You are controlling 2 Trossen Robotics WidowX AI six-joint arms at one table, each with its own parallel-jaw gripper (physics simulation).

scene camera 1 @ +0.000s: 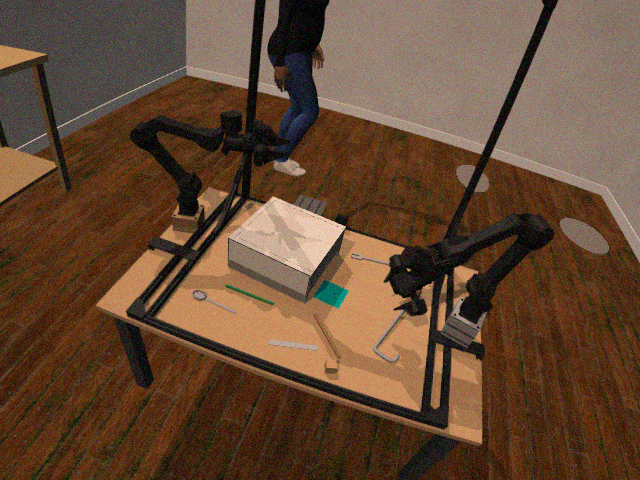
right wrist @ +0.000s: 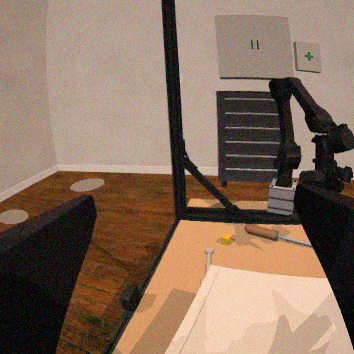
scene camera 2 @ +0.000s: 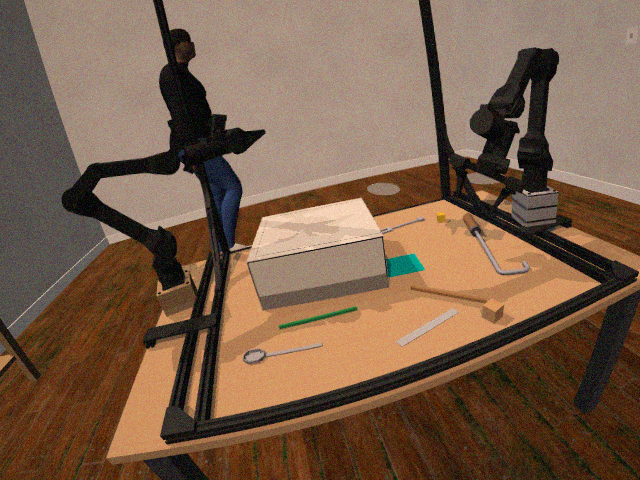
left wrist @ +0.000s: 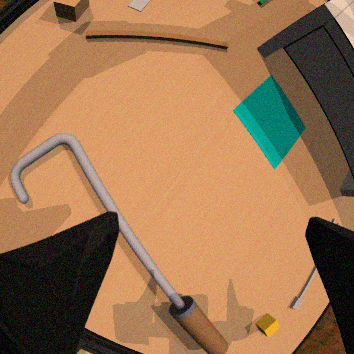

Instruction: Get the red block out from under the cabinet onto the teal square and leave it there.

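Seen in the pictures: left gripper, fingertip midpoint: [scene camera 1: 389, 295] [scene camera 2: 473, 205] [left wrist: 218, 226]; right gripper, fingertip midpoint: [scene camera 1: 288, 148] [right wrist: 196, 200] [scene camera 2: 260, 131]; left arm's base at its link origin: [scene camera 1: 469, 313] [right wrist: 283, 183] [scene camera 2: 534, 188]; right arm's base at its link origin: [scene camera 1: 188, 210] [scene camera 2: 173, 282].
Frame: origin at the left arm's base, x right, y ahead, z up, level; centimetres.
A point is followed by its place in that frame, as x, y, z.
Observation:
The red block does not show in any view. The white cabinet [scene camera 1: 284, 232] @[-11.1, 66.3, 1.4] [scene camera 2: 320, 263] @[-24.1, 62.3, -2.3] [right wrist: 240, 310] @[-1.7, 60.5, 1.4] stands on the table; its underside is hidden. The teal square [scene camera 1: 331, 294] @[-12.5, 43.1, -12.1] [scene camera 2: 405, 265] @[-12.9, 42.6, -12.0] [left wrist: 270, 122] @[-12.2, 42.4, -12.0] lies flat beside it, partly in shadow. A grey hooked rod [scene camera 1: 384, 336] @[-17.3, 20.0, -10.9] [scene camera 2: 488, 250] @[-13.7, 20.1, -10.5] [left wrist: 132, 242] @[-11.3, 20.0, -10.4] with a brown handle lies right of the square in the scene views. My left gripper [scene camera 1: 391, 294] @[-13.6, 24.4, 2.4] [left wrist: 218, 226] @[-13.6, 24.4, 2.4] is open and empty above the rod, pointing down. My right gripper [scene camera 1: 285, 146] @[-1.9, 75.2, 27.1] [right wrist: 196, 200] @[-1.9, 75.2, 27.1] is open and empty, raised high above the cabinet's far side.
A green stick [scene camera 1: 249, 294] @[-31.6, 63.7, -11.5] [scene camera 2: 317, 317] @[-31.7, 64.0, -11.4], a ring-ended tool [scene camera 1: 200, 295] @[-42.4, 75.4, -11.9] [scene camera 2: 254, 355] @[-42.2, 75.9, -11.9], a pale strip [scene camera 1: 293, 345] @[-37.9, 41.0, -11.9] [scene camera 2: 428, 327] @[-38.1, 41.2, -12.0] and a wooden mallet [scene camera 1: 331, 365] @[-38.3, 27.7, -9.1] [scene camera 2: 493, 310] @[-39.3, 28.6, -9.1] lie in front. A thin forked tool [scene camera 1: 373, 259] @[13.5, 39.9, -11.4] and a yellow cube [scene camera 2: 440, 217] @[12.3, 27.0, -10.4] [left wrist: 267, 325] @[12.2, 26.4, -9.9] lie behind. Black rails edge the table.

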